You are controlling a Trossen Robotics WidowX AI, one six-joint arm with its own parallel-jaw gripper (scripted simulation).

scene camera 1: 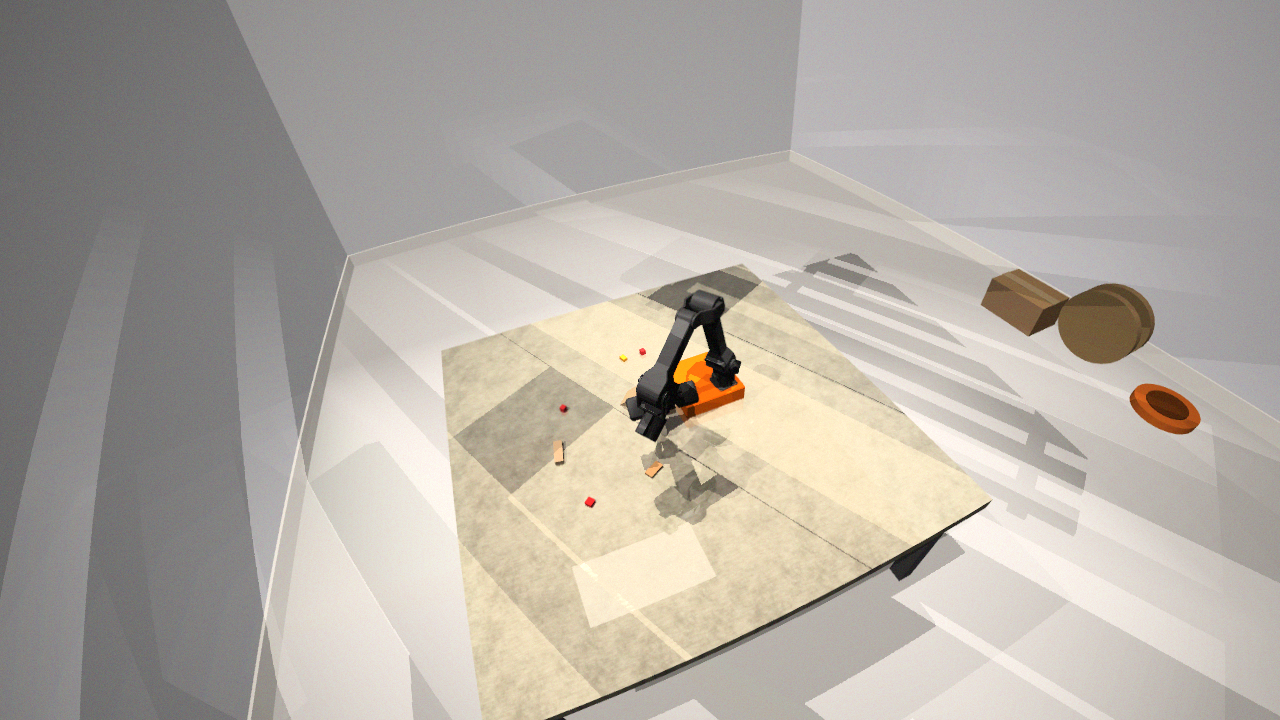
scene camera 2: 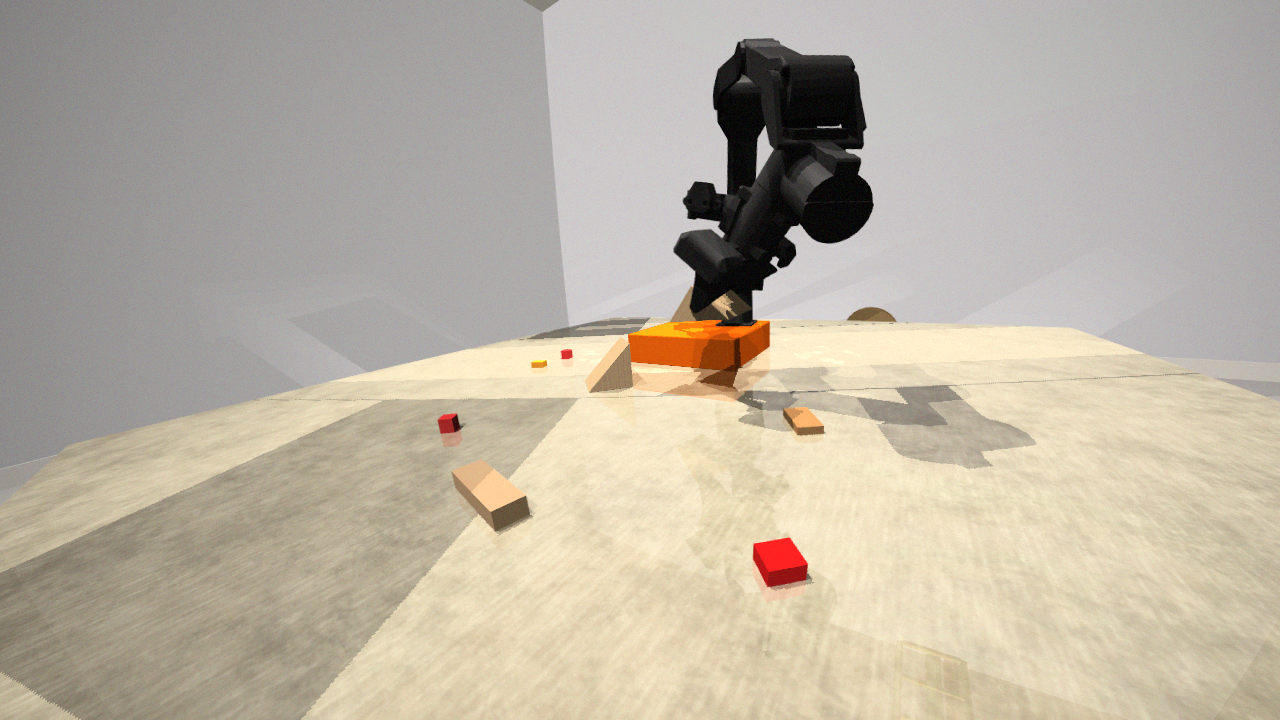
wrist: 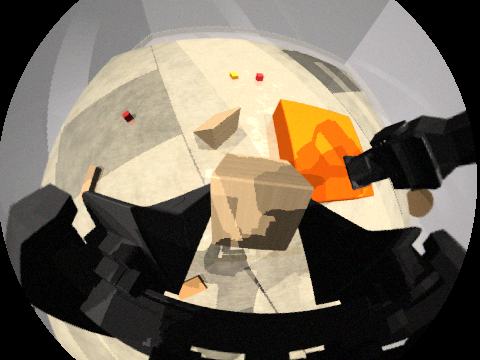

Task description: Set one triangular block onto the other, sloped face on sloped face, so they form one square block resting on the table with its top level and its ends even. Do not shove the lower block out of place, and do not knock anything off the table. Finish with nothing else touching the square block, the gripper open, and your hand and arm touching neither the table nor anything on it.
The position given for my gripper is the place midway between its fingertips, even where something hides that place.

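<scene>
You'd find my gripper [scene camera 2: 707, 305] [scene camera 1: 661, 401] [wrist: 257, 192] holding a tan triangular block [scene camera 2: 729, 305]. There's another tan triangular block [scene camera 2: 614, 371] here, and a long tan bar [scene camera 2: 500, 503] as well.
</scene>
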